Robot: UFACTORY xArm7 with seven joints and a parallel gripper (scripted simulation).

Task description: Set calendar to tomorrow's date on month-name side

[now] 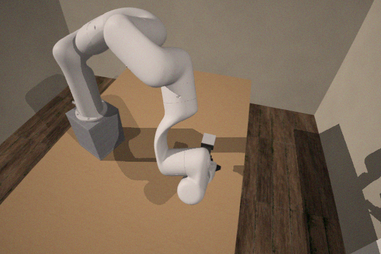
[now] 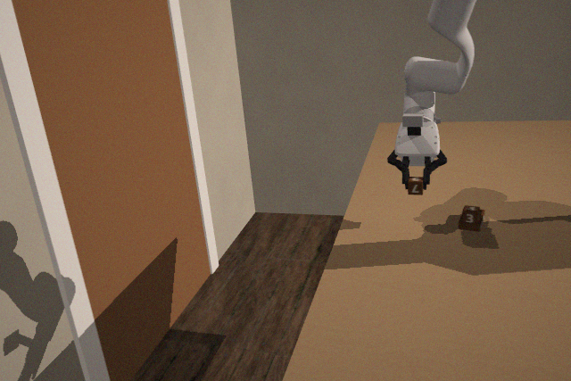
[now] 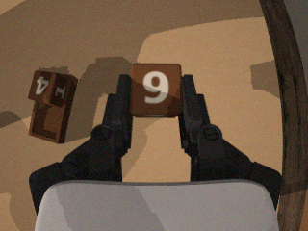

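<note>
The brown calendar tray is 12 cm behind my hand and 9 cm below it. Also, from my hand: digit cube: 1 cm to the left, 1 cm below.
</note>
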